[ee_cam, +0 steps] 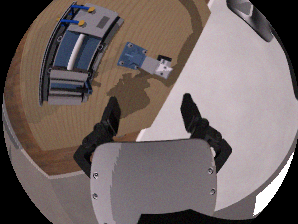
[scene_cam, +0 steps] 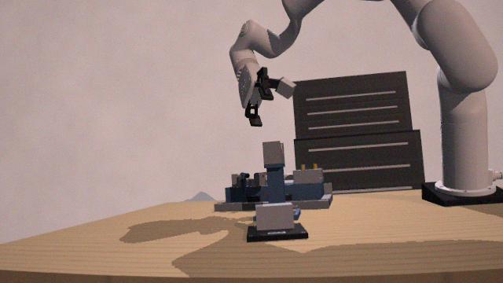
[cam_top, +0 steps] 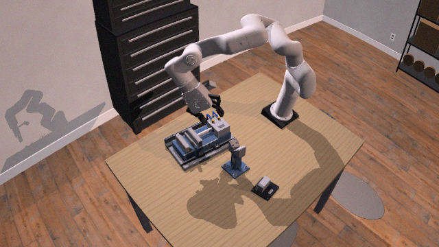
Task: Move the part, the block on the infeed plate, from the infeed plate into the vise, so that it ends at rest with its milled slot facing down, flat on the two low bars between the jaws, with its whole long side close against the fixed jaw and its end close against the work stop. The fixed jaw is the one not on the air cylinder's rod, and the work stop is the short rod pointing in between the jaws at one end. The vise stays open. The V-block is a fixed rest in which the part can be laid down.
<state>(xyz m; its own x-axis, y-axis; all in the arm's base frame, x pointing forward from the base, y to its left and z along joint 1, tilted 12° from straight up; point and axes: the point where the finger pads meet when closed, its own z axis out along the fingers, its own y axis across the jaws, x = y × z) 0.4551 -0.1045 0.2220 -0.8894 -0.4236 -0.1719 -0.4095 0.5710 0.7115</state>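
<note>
My gripper is now 30 mm past the part, 270 mm to the right of it and 230 mm above it. From my hand the other things lie so: air cylinder: 110 mm behind, 70 mm to the right, 180 mm below; then white cylinder rod: 40 mm behind, 90 mm to the right, 180 mm below.
</note>
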